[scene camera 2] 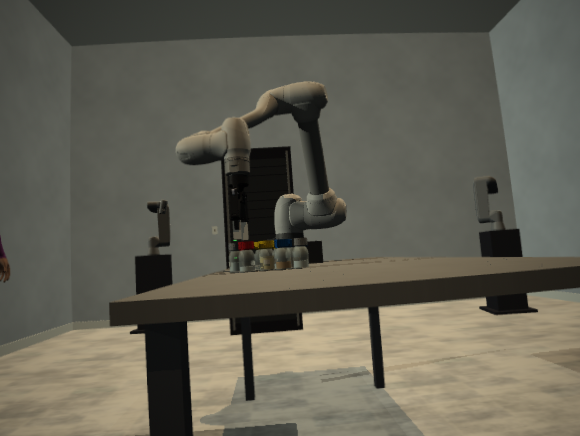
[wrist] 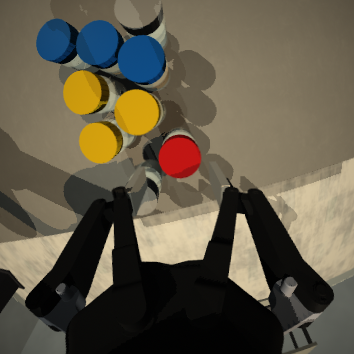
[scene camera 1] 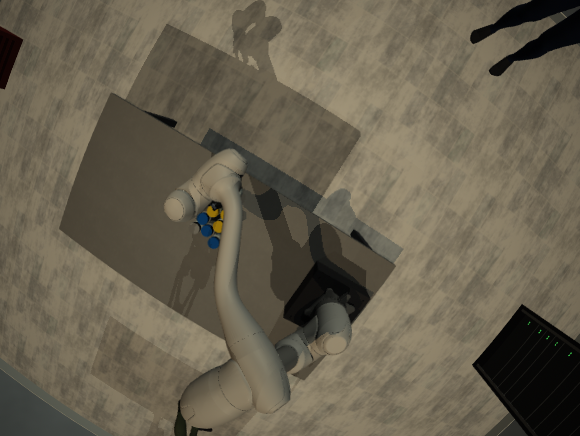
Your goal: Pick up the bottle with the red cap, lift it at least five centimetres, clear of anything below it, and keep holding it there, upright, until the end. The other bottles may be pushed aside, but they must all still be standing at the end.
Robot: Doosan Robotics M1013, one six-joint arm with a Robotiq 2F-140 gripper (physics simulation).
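Places are measured from the arm's base along level axes (x ahead, y down, z left), in metres.
Pixels of known places: gripper, fingertip midpoint: (scene camera 2: 241,239) (wrist: 177,173); arm's base, link origin: (scene camera 1: 329,310).
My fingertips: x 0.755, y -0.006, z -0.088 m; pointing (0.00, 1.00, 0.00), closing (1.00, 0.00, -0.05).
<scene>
Ahead of a thing's pixels: the offset from my fingertips to its top centre.
The red-capped bottle {dx +0.005, dy +0.009, dz +0.017 m} (scene camera 2: 246,245) (wrist: 180,156) stands upright at one end of the bottle group. It does not show in scene camera 1. A pale-capped bottle (wrist: 145,189) stands close beside it, partly overlapped by the left finger in the wrist view. My gripper (scene camera 2: 240,231) (wrist: 177,173) is partly open and empty, pointing down. Its fingertips are just above cap height in scene camera 2. In the wrist view the red cap lies ahead of the gap between the fingertips. In scene camera 1 the arm largely hides the gripper.
Three yellow-capped bottles {dx -0.039, dy +0.009, dz +0.080 m} (wrist: 137,112) and three blue-capped bottles {dx -0.024, dy +0.009, dz +0.141 m} (wrist: 142,59) stand packed together beyond the red cap. Another pale-capped bottle {dx -0.020, dy +0.009, dz +0.203 m} (scene camera 2: 300,242) (wrist: 138,12) stands at the far end. The table (scene camera 1: 135,165) (scene camera 2: 350,290) has an edge close behind the red-capped bottle.
</scene>
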